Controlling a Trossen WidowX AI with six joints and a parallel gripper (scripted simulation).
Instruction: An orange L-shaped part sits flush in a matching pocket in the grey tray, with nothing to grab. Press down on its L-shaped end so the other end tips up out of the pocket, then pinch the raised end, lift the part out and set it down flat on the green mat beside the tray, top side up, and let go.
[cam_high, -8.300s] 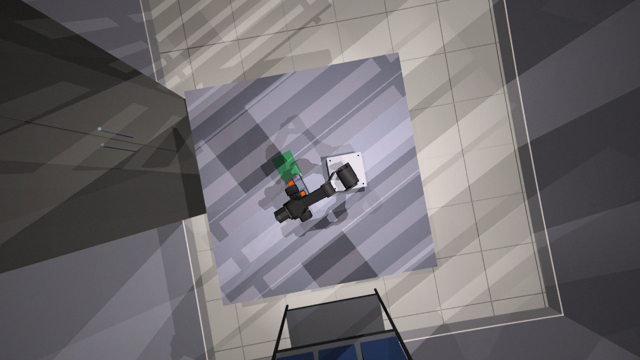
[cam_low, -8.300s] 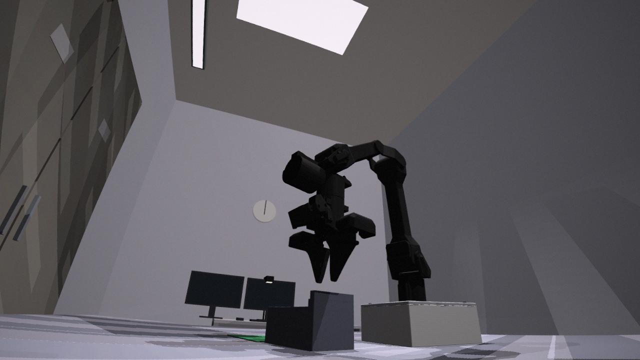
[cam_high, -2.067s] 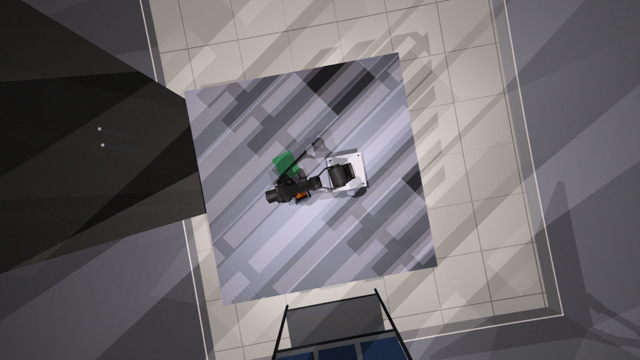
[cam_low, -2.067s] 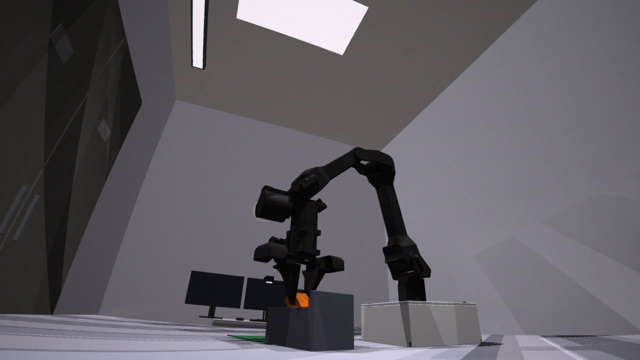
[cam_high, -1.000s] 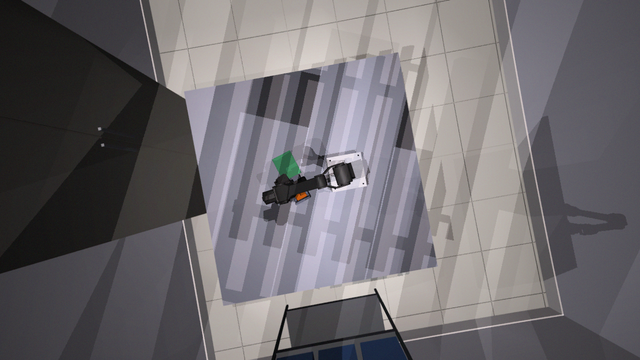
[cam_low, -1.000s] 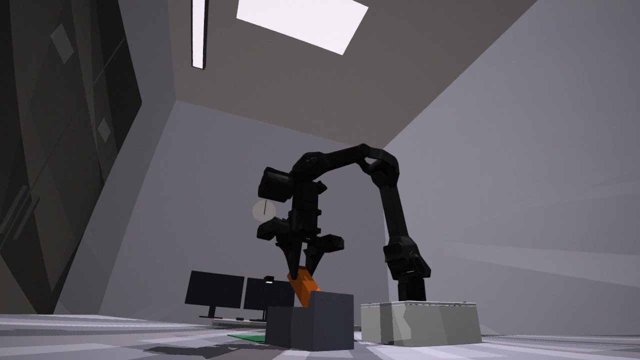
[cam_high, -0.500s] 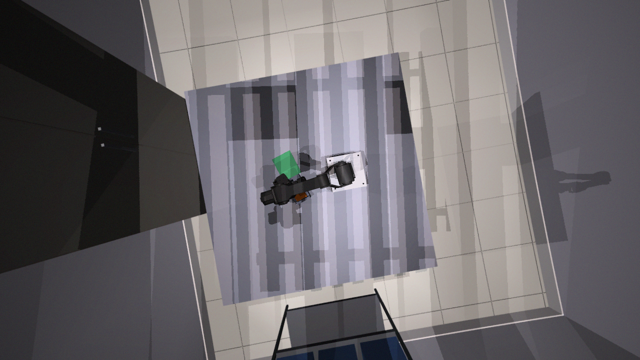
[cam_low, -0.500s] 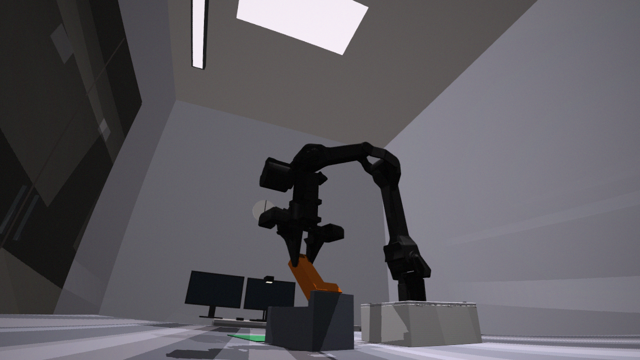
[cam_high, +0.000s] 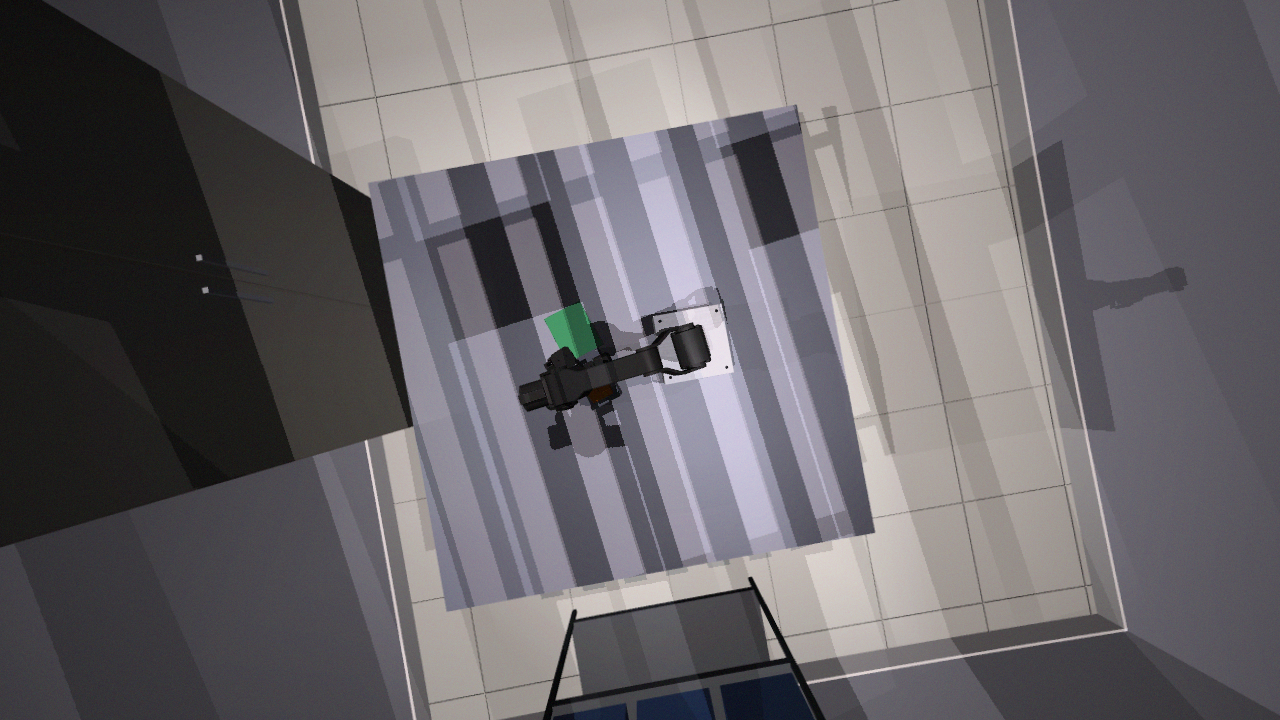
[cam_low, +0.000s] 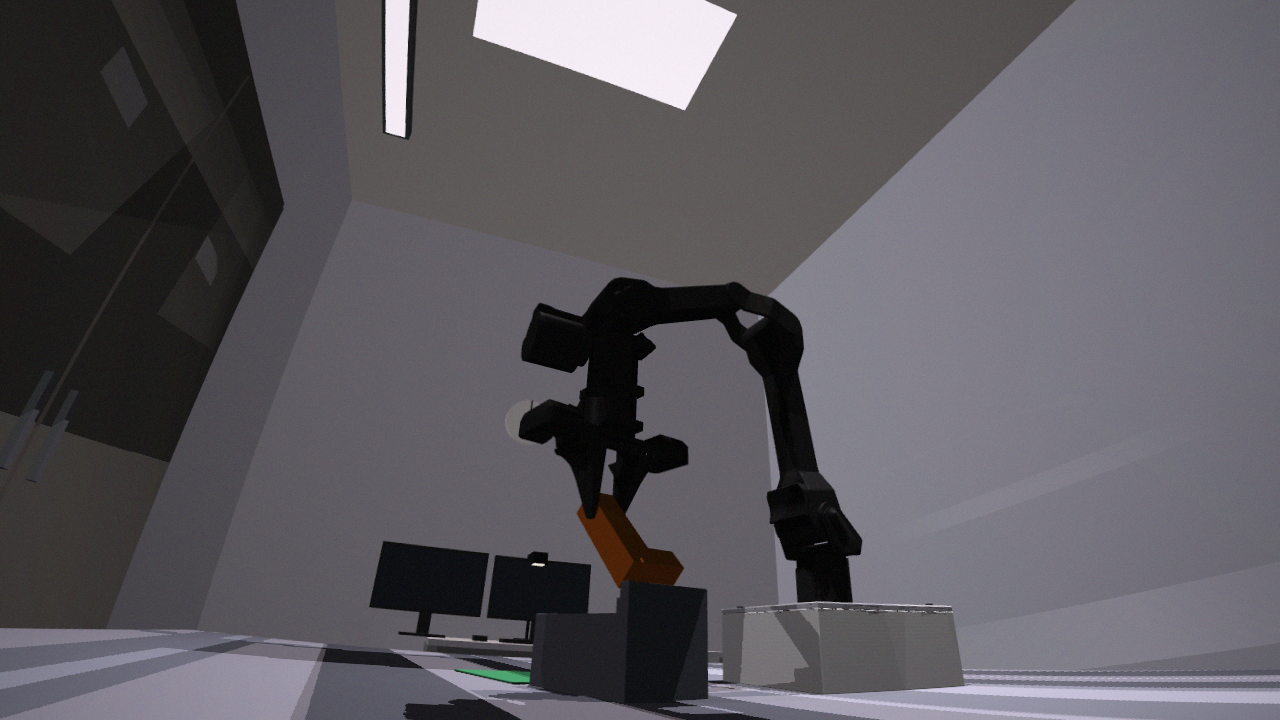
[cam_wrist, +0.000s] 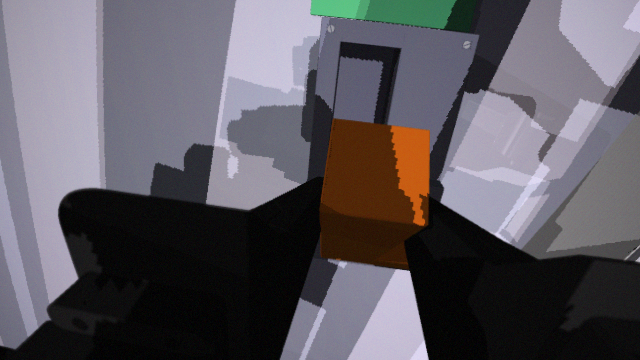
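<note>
The green mat lies 14 cm to the right of my gripper tip and 17 cm below it. Also, from my gripper tip: orange L-shaped part (2 cm behind, 3 cm to the left, 3 cm below).
</note>
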